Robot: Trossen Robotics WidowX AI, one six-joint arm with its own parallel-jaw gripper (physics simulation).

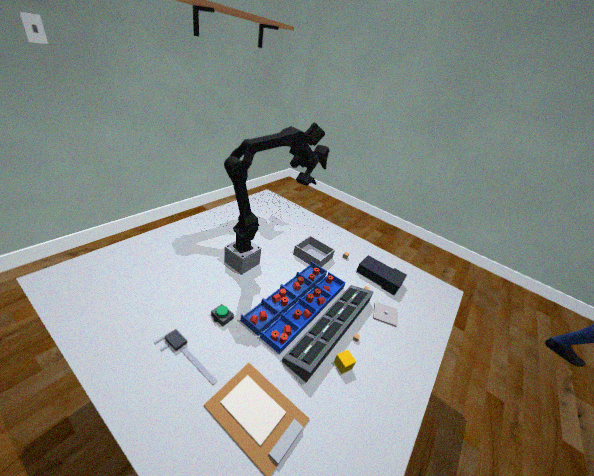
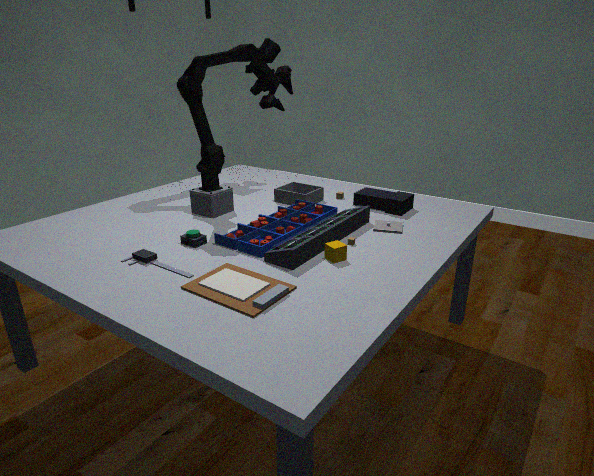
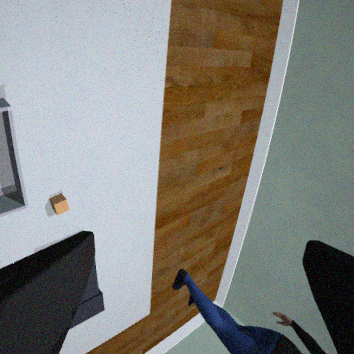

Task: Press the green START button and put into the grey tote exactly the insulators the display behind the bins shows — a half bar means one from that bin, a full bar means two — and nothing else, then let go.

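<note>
My gripper (image 1: pixel 321 175) (image 2: pixel 288 102) (image 3: pixel 201 248) is open and empty, high above the table's far side. The grey tote (image 1: pixel 306 257) (image 2: pixel 287 196) (image 3: pixel 15 160) stands below it; its visible floor is bare. Blue bins (image 1: pixel 250 325) (image 2: pixel 240 246) stand in two rows and hold red insulators (image 1: pixel 284 337) (image 2: pixel 266 238). The dark display (image 1: pixel 300 370) (image 2: pixel 295 257) lies along the bins, with thin pale bars on its panels; their lengths are too small to tell. The green START button (image 1: pixel 222 311) (image 2: pixel 193 233) sits on a dark base left of the bins.
A black box (image 1: pixel 381 275) (image 2: pixel 383 200) (image 3: pixel 90 307) and a small wooden cube (image 1: pixel 346 255) (image 2: pixel 340 195) (image 3: pixel 60 204) are near the tote. A yellow cube (image 1: pixel 345 361) (image 2: pixel 336 251), a white plate (image 1: pixel 386 318), a clipboard (image 1: pixel 225 406) and a caliper (image 1: pixel 176 340) lie around the display and button.
</note>
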